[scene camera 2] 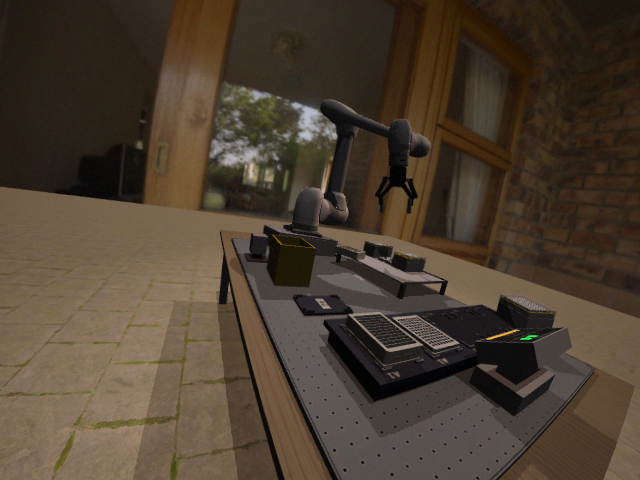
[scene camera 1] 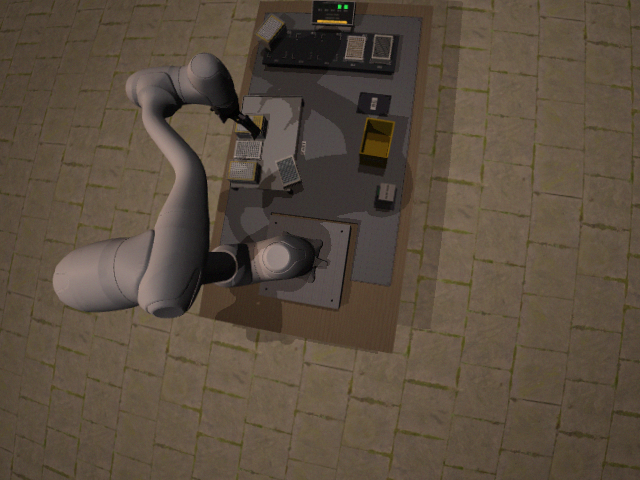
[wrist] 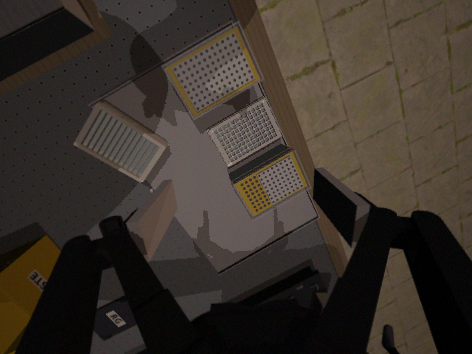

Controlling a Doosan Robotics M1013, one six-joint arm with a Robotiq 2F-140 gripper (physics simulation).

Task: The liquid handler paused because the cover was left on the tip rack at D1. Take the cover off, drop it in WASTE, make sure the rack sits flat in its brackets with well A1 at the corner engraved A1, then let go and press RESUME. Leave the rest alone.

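Places are measured from the arm's base along level axes (x down, y ahead, z right), in centimetres.
Pixels of known places: gripper, fingertip midpoint: (scene camera 2: 395,213) (scene camera 1: 240,128) (wrist: 243,189); arm's base at its link origin: (scene camera 2: 303,233).
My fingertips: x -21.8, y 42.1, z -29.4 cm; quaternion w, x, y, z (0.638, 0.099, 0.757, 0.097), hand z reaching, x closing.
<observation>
For each thing: its middle in the pictures, then the offset to it from my fingertips. "spot": a spot on its surface instead.
- yellow-edged tip rack at the middle of its body: (scene camera 2: 525,305) (scene camera 1: 270,29) dx +19.2, dy +58.8, dz -10.4 cm
- yellow WASTE bin at the middle of its body: (wrist: 25,292) (scene camera 2: 289,259) (scene camera 1: 376,143) dx +23.3, dy +12.9, dz +50.4 cm
- screen at a spot on its surface: (scene camera 2: 522,338) spot: dx +17.6, dy +73.1, dz +23.6 cm
- white rack at the middle of its body: (wrist: 245,133) (scene camera 1: 248,149) dx +23.4, dy -0.4, dz -5.6 cm
- turned grooved plate at the middle of its body: (wrist: 124,144) (scene camera 1: 288,171) (scene camera 2: 349,251) dx +22.5, dy -7.1, dz +15.9 cm
- dark RG pad at the middle of its body: (scene camera 2: 322,303) (wrist: 116,318) (scene camera 1: 373,103) dx +29.4, dy +34.4, dz +44.7 cm
- small box at the middle of its body: (scene camera 2: 258,246) (scene camera 1: 386,195) dx +24.9, dy -7.9, dz +59.2 cm
My gripper (scene camera 1: 254,130) (scene camera 2: 395,207) (wrist: 243,189) is open and empty, pointing down high above the raised shelf. A yellow-edged tip rack (scene camera 1: 270,28) (scene camera 2: 526,311) sits turned at the left end of the black deck (scene camera 1: 310,63) (scene camera 2: 413,381) in scene camera 1; whether it has a cover or lies flat is too small to tell. The yellow WASTE bin (scene camera 1: 377,138) (scene camera 2: 292,263) (wrist: 17,295) stands open-topped right of the shelf in scene camera 1. A screen (scene camera 1: 333,13) (scene camera 2: 522,338) behind the deck shows green marks and an amber bar. No RESUME lettering is readable.
The shelf (scene camera 1: 284,111) (scene camera 2: 426,278) (wrist: 192,155) holds two yellow-edged racks (wrist: 212,72) (wrist: 272,184), a white rack (wrist: 246,131) and a turned grooved plate (wrist: 120,142). Two plates (scene camera 1: 355,47) (scene camera 1: 382,47) sit on the deck. A dark RG pad (scene camera 1: 373,103) and a small box (scene camera 1: 386,192) are near the bin.
</observation>
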